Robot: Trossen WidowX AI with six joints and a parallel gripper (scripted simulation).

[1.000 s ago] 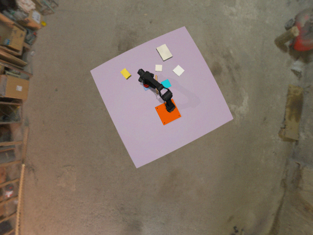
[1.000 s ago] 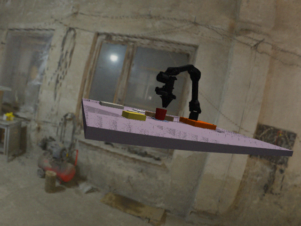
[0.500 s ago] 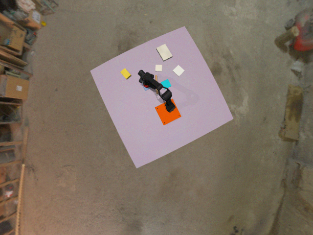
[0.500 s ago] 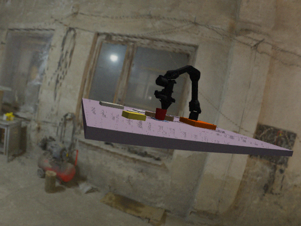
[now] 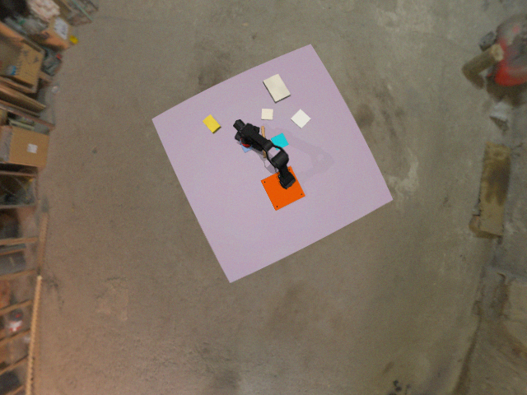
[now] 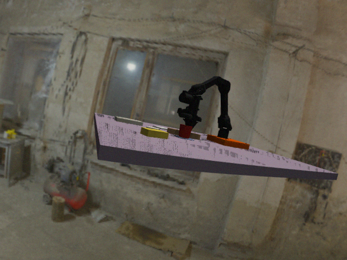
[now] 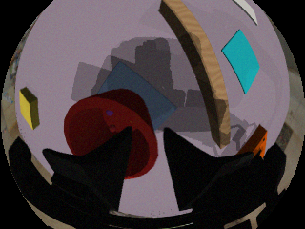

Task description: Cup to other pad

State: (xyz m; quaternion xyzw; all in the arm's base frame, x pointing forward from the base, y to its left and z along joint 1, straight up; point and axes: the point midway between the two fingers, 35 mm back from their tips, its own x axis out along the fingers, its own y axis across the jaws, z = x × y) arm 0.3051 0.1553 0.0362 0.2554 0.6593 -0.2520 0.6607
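The cup lies 2 cm ahead of my gripper tip and 2 cm to the left of it. The rest, counted from my gripper tip: wooden bar 9 cm to the right, 3 cm below; then blue pad 2 cm ahead, 2 cm to the left, 5 cm below; then cyan pad 2 cm behind, 19 cm to the right, 5 cm below.
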